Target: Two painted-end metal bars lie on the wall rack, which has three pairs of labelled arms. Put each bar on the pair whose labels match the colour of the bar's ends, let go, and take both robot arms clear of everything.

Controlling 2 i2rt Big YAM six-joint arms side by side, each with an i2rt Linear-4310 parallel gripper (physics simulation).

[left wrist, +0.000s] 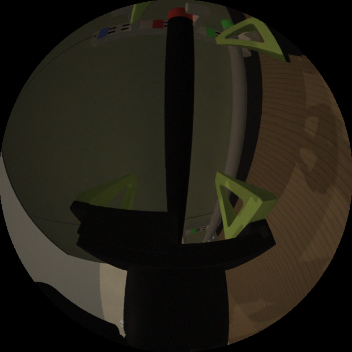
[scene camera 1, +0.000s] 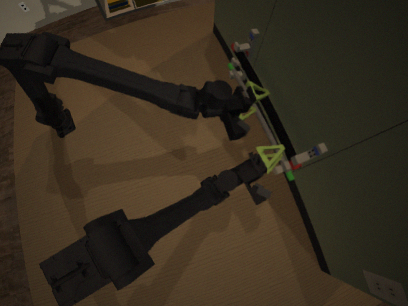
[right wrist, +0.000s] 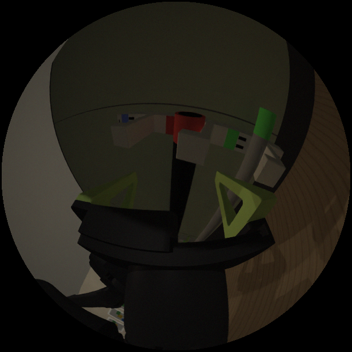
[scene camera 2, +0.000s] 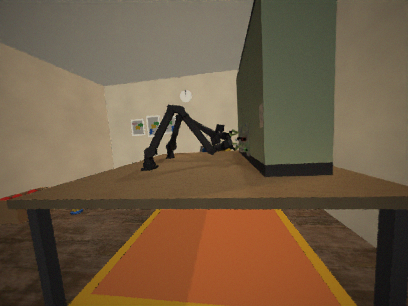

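Where they show: left gripper, between the fingertips: (scene camera 1: 262, 101) (scene camera 2: 239, 138); right gripper, between the fingertips: (scene camera 1: 283, 150) (scene camera 2: 240, 138); left arm's base, origin of its link: (scene camera 1: 64, 123) (scene camera 2: 170, 157); right arm's base, origin of its link: (scene camera 2: 149, 168).
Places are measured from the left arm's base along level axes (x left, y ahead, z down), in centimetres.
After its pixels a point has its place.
Note:
The red-ended bar, black in the middle (left wrist: 179, 115) (right wrist: 183, 182), lies at the red-labelled arm of the wall rack (right wrist: 192, 148) in the right wrist view; its end there sits behind the arm's raised tip. The green-ended bar (scene camera 1: 266, 127) @[y 68.6, x -52.0, z -11.0 cm] (left wrist: 239, 100) (right wrist: 252, 160) lies at the green-labelled arm, nearer the table. Contact at the far arms is too small to tell. My left gripper (scene camera 1: 261, 101) @[y 69.2, x -45.2, z -18.5 cm] (left wrist: 175, 175) is open, its fingers apart on either side of the red-ended bar. My right gripper (scene camera 1: 272, 156) (right wrist: 175, 175) is open the same way, near that bar's other end.
The green wall (scene camera 1: 350, 90) @[y 70.8, x -60.5, z -44.6 cm] (scene camera 2: 299, 90) @[y 75.3, x -112.5, z -39.4 cm] stands behind the rack. The blue-labelled arm (right wrist: 129, 134) holds no bar end in the right wrist view. The green-ended bar passes close beside one finger of each gripper. The wooden table (scene camera 1: 200, 260) @[y 24.5, x -78.7, z 0.0 cm] lies below both arms.

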